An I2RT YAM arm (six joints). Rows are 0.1 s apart.
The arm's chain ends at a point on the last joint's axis. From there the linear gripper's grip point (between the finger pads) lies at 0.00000 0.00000 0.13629 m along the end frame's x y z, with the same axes.
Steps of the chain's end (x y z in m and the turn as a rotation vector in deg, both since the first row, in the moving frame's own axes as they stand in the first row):
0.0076, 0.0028, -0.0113, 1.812, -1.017, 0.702
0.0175, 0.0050, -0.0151, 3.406, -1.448, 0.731
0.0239, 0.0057, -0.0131, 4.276, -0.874, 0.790
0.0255, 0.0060, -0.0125, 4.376, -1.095, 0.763
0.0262, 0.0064, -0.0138, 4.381, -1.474, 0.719
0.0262, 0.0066, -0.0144, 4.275, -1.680, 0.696
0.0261, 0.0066, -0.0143, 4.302, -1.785, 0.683
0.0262, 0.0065, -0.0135, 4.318, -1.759, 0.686
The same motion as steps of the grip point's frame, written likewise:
0.0052, -0.0015, -0.0114, 1.812, -1.017, 0.702
0.0141, -0.0031, -0.0154, 3.406, -1.448, 0.731
0.0219, -0.0045, -0.0135, 4.276, -0.874, 0.790
0.0230, -0.0044, -0.0129, 4.376, -1.095, 0.763
0.0228, -0.0040, -0.0142, 4.381, -1.474, 0.719
0.0223, -0.0036, -0.0148, 4.275, -1.680, 0.696
0.0219, -0.0036, -0.0148, 4.302, -1.785, 0.683
0.0221, -0.0038, -0.0140, 4.318, -1.759, 0.686

